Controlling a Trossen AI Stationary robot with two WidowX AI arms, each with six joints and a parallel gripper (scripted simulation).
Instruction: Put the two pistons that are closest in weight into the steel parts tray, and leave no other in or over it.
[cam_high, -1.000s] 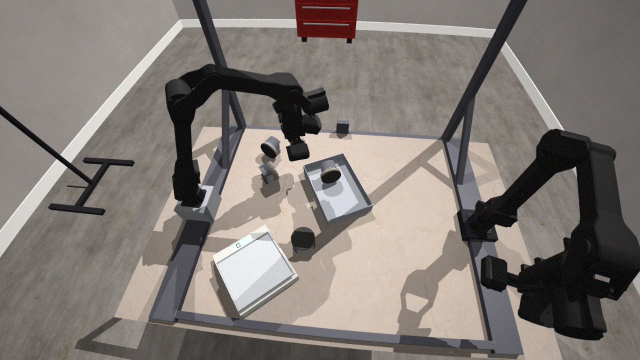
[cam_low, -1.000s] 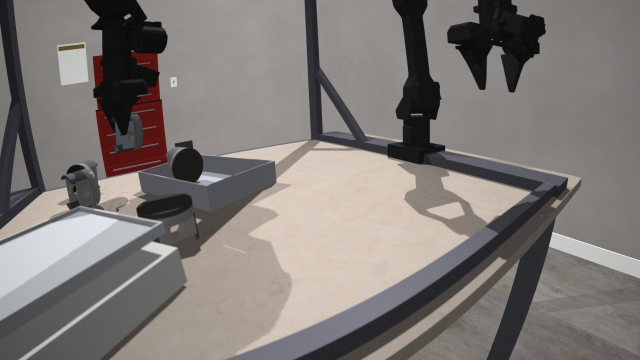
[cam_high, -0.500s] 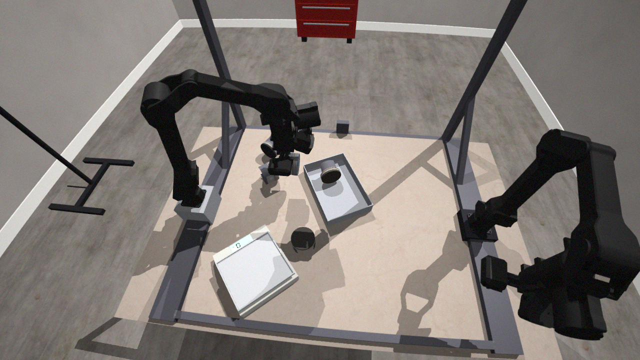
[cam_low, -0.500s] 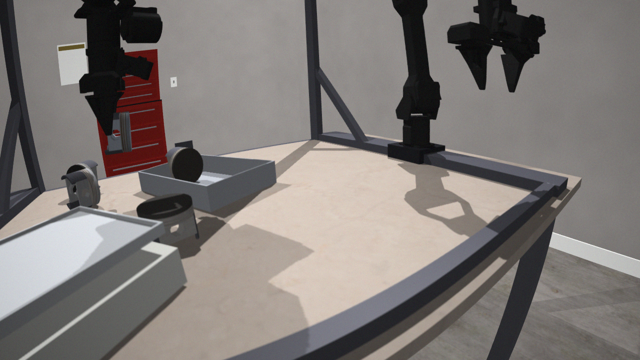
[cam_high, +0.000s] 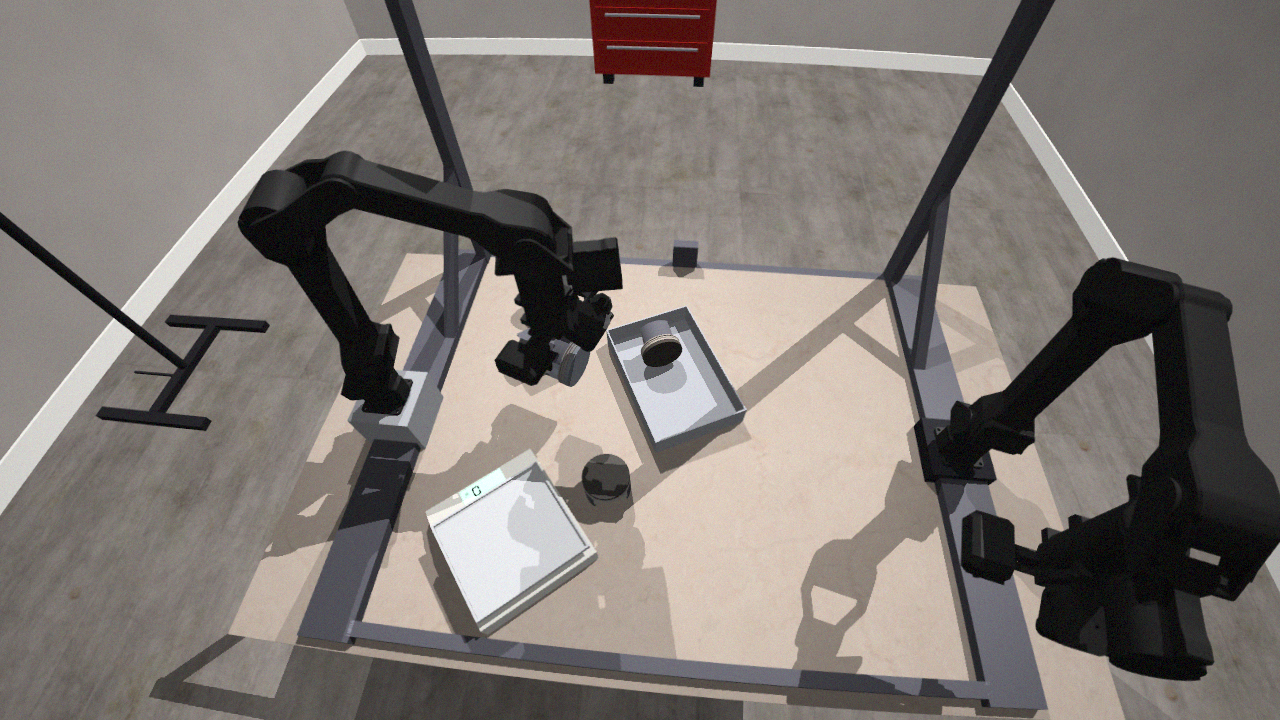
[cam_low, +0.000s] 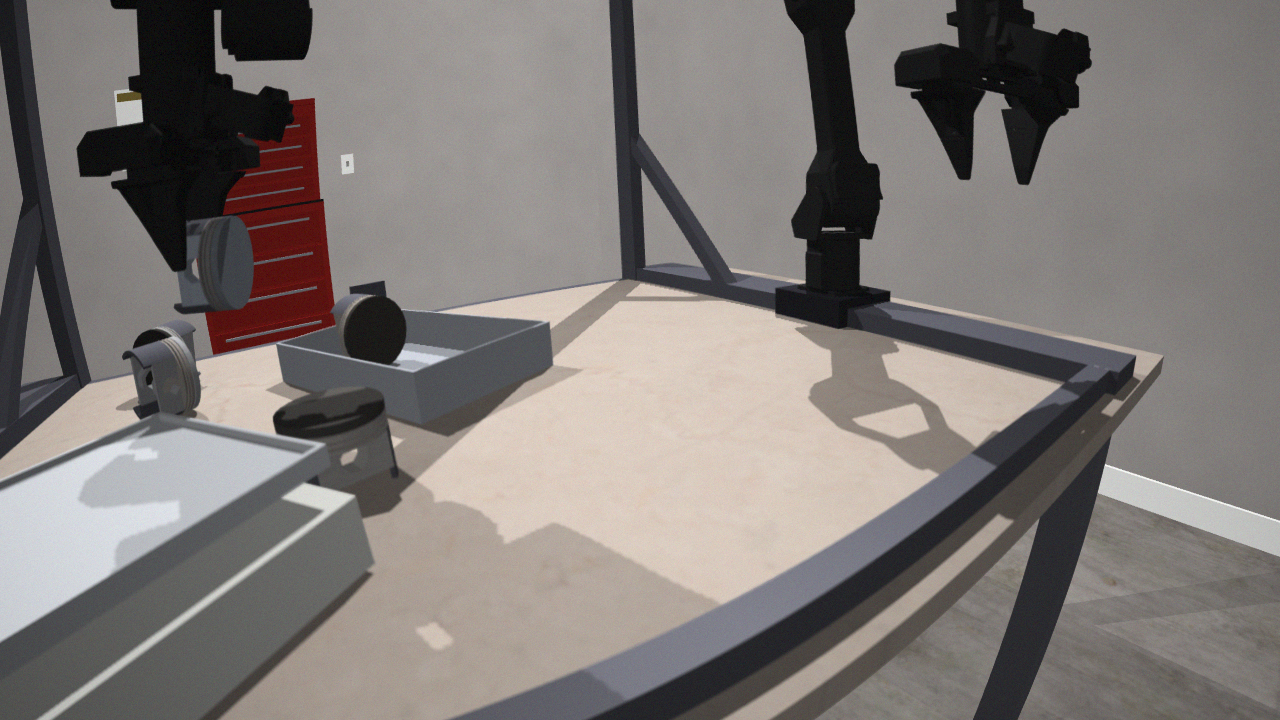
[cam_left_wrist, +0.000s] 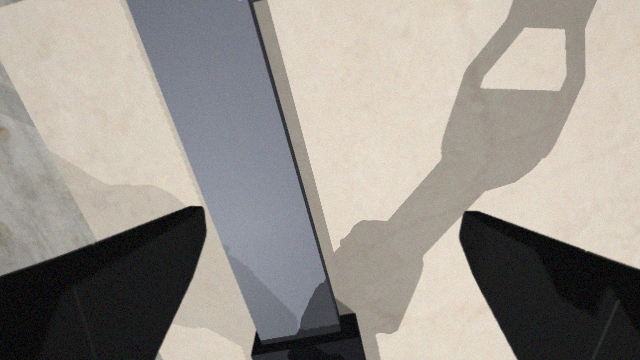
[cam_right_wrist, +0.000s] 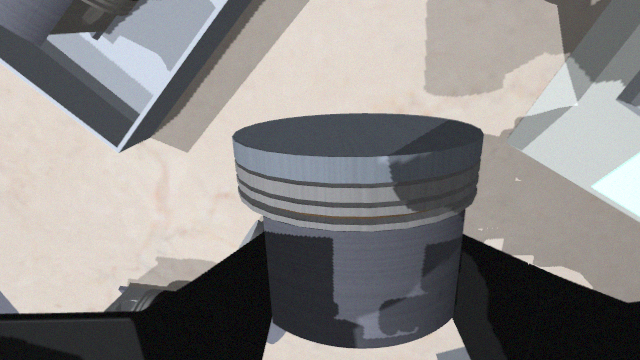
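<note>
Now: right hand 6 cm past the steel parts tray, 18 cm to the right of it and 16 cm above it. Also, from my right hand: scale pan 25 cm ahead, 4 cm to the right, 12 cm below; then scale 25 cm ahead, 4 cm to the right, 14 cm below.
</note>
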